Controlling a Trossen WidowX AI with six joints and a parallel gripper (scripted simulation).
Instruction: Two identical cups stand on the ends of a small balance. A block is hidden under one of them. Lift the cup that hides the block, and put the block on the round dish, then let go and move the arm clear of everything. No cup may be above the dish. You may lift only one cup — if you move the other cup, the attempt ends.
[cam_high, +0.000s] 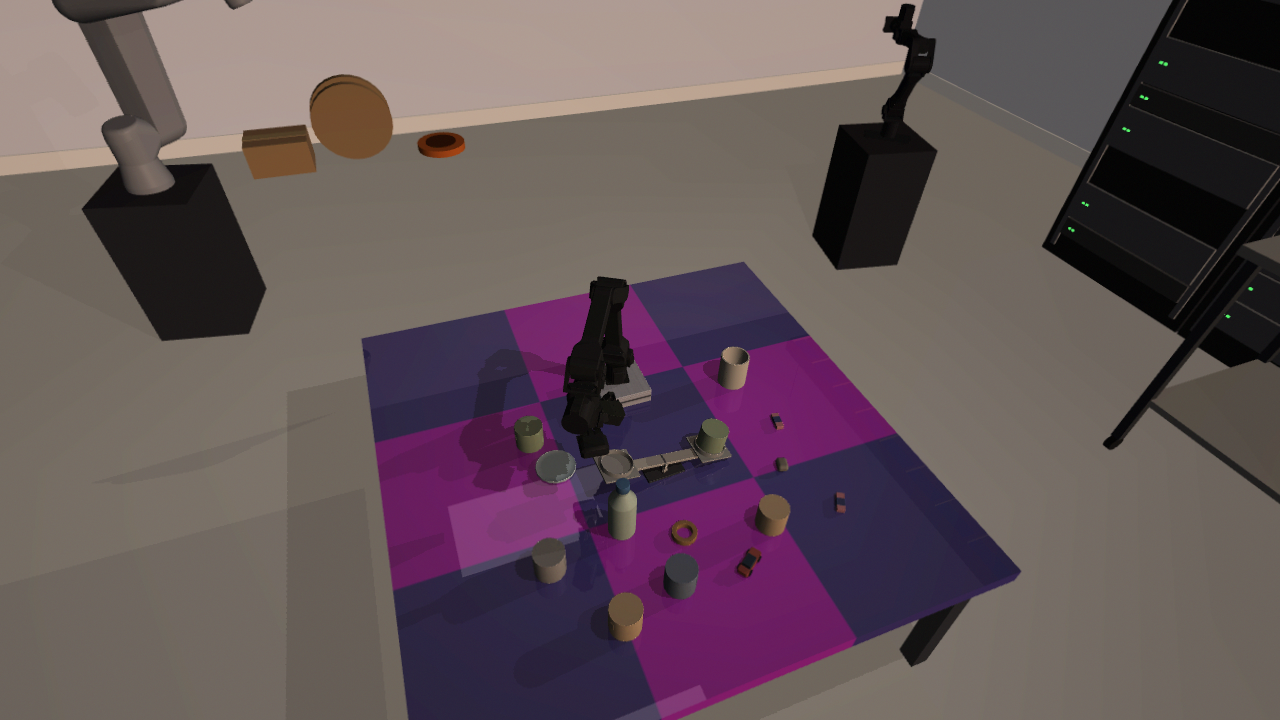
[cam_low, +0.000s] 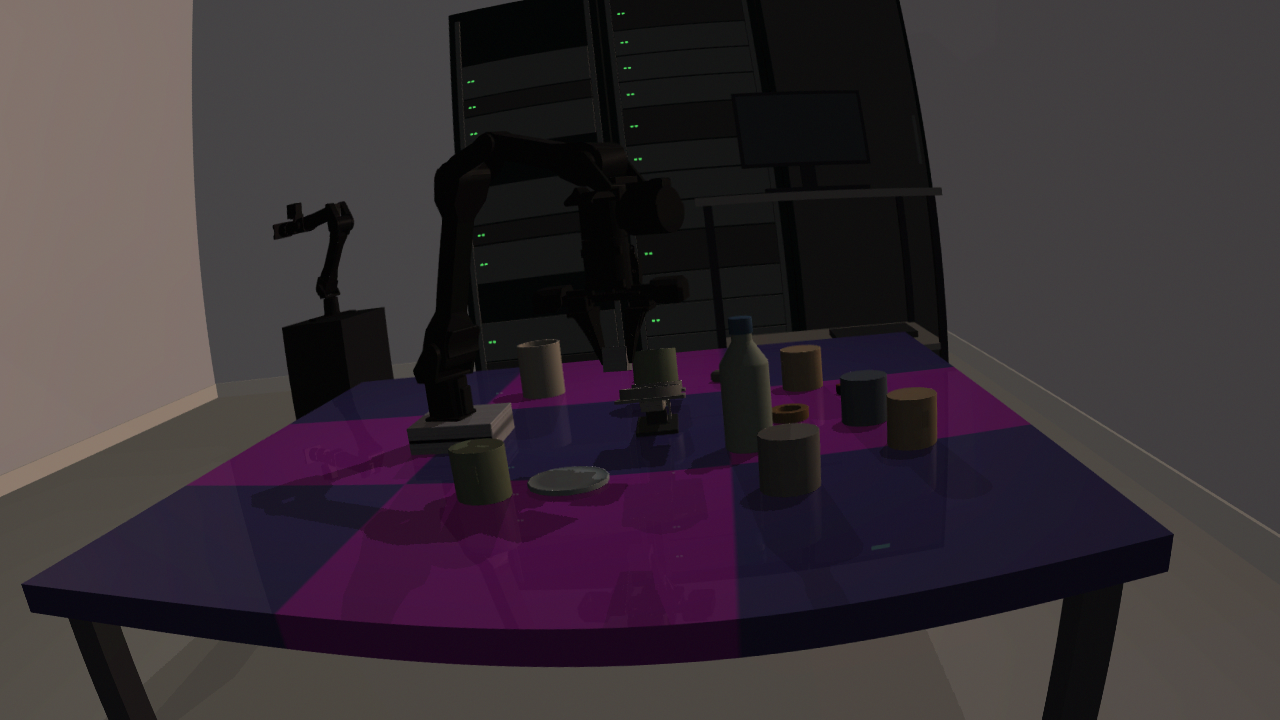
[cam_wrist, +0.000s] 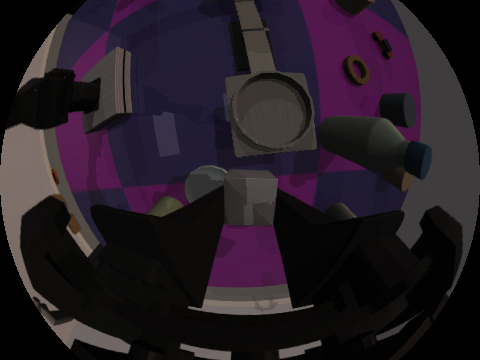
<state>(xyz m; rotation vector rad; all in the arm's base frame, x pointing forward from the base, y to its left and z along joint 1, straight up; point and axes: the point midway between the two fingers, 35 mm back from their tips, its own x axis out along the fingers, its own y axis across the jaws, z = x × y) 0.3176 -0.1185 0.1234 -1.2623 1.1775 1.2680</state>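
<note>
My gripper tip is 60 mm past the round dish, 80 mm to the left of it and 130 mm above it. Also, from my gripper tip: bottle 150 mm ahead, 60 mm to the left, 20 mm below; grey block 10 mm above; balance beam 10 mm behind, 190 mm to the left, 90 mm below.
</note>
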